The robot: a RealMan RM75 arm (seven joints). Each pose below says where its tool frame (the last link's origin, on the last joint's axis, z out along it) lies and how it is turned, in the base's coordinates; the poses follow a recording.
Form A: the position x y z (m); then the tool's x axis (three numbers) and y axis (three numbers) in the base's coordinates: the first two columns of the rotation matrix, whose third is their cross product.
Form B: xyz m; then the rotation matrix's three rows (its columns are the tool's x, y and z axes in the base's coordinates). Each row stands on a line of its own. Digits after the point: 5 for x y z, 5 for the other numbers.
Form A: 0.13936 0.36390 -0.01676 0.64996 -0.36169 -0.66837 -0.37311 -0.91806 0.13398
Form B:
0.13936 0.36390 -0.01676
0.64996 -0.37311 -0.66206
-0.36169 -0.91806 0.16229
-0.66837 0.13398 -0.73165

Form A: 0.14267 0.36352 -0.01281 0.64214 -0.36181 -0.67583 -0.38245 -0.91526 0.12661
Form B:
0.14267 0.36352 -0.01281
0.64214 -0.38245 -0.66437
-0.36181 -0.91526 0.17717
-0.67583 0.12661 -0.72610

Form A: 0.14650 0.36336 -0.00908 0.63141 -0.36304 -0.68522 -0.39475 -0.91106 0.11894
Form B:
0.14650 0.36336 -0.00908
0.63141 -0.39475 -0.66746
-0.36304 -0.91106 0.19539
-0.68522 0.11894 -0.71856

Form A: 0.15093 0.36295 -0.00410 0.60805 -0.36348 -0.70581 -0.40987 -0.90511 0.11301
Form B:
0.15093 0.36295 -0.00410
0.60805 -0.40987 -0.67991
-0.36348 -0.90511 0.22057
-0.70581 0.11301 -0.69933

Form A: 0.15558 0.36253 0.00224 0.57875 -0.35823 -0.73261 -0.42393 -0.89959 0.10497
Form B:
0.15558 0.36253 0.00224
0.57875 -0.42393 -0.69665
-0.35823 -0.89959 0.24982
-0.73261 0.10497 -0.67250

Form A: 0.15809 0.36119 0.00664 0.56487 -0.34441 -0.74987 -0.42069 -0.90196 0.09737
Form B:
0.15809 0.36119 0.00664
0.56487 -0.42069 -0.70989
-0.34441 -0.90196 0.26046
-0.74987 0.09737 -0.65438

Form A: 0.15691 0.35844 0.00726 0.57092 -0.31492 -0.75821 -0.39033 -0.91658 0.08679
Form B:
0.15691 0.35844 0.00726
0.57092 -0.39033 -0.72229
-0.31492 -0.91658 0.24640
-0.75821 0.08679 -0.64622

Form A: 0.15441 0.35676 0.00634 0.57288 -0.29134 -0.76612 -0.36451 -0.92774 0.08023
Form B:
0.15441 0.35676 0.00634
0.57288 -0.36451 -0.73413
-0.29134 -0.92774 0.23330
-0.76612 0.08023 -0.63768

